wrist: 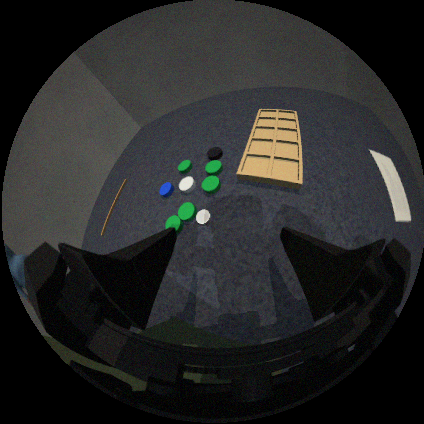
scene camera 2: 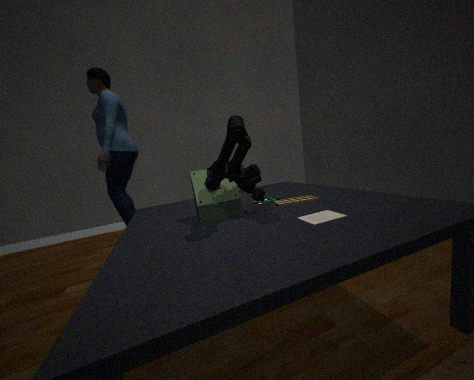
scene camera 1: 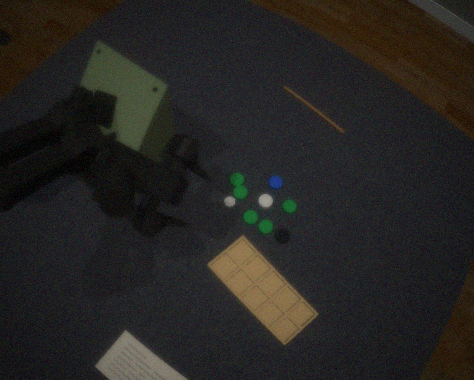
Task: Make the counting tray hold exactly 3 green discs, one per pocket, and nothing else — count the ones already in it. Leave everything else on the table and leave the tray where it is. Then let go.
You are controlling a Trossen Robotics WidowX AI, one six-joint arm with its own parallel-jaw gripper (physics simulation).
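The tan counting tray [scene camera 1: 269, 296] [scene camera 2: 296, 200] [wrist: 270, 178] lies flat; its ten pockets look empty. Several green discs lie loose on the table beside it: one [scene camera 1: 237, 179] [wrist: 173, 223], one [scene camera 1: 240, 192] [wrist: 186, 211] touching or nearly touching it, one [scene camera 1: 251, 217] [wrist: 210, 183], one [scene camera 1: 265, 226] [wrist: 213, 166] and one [scene camera 1: 289, 206] [wrist: 184, 165]. My gripper [scene camera 1: 197, 201] [wrist: 229, 232] is open and empty, above the table, short of the discs. In the wrist view its left fingertip partly overlaps the nearest green disc.
A white disc [scene camera 1: 265, 200] [wrist: 186, 183], a smaller white disc [scene camera 1: 230, 201] [wrist: 203, 216], a blue disc [scene camera 1: 275, 182] [wrist: 166, 189] and a black disc [scene camera 1: 282, 236] [wrist: 215, 153] lie among the green ones. A thin orange stick [scene camera 1: 314, 109], a printed sheet [scene camera 1: 135, 357] and a green block [scene camera 1: 130, 95] also lie around.
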